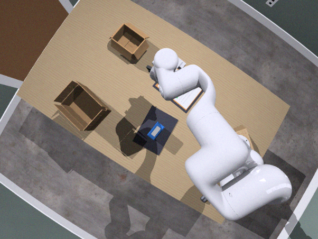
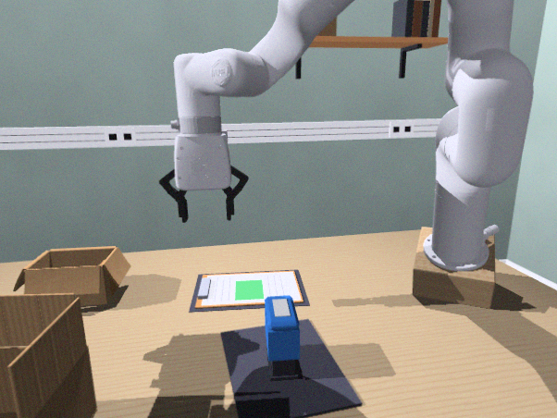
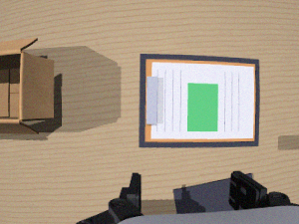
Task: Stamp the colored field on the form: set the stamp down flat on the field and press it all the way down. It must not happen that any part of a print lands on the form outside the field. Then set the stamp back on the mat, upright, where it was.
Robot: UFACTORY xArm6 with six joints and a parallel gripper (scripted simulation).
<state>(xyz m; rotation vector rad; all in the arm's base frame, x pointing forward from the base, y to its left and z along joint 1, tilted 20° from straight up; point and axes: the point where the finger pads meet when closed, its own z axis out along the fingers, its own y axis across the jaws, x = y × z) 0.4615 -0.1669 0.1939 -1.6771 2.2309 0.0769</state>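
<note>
Now: hand 7 cm past the blue stamp, 22 cm to the right of it and 15 cm above it. Also, from my hand: clipboard with form: 8 cm behind, 7 cm to the right, 20 cm below; dark mat: 7 cm behind, 22 cm to the left, 20 cm below; black stamp base: 7 cm behind, 22 cm to the left, 19 cm below.
</note>
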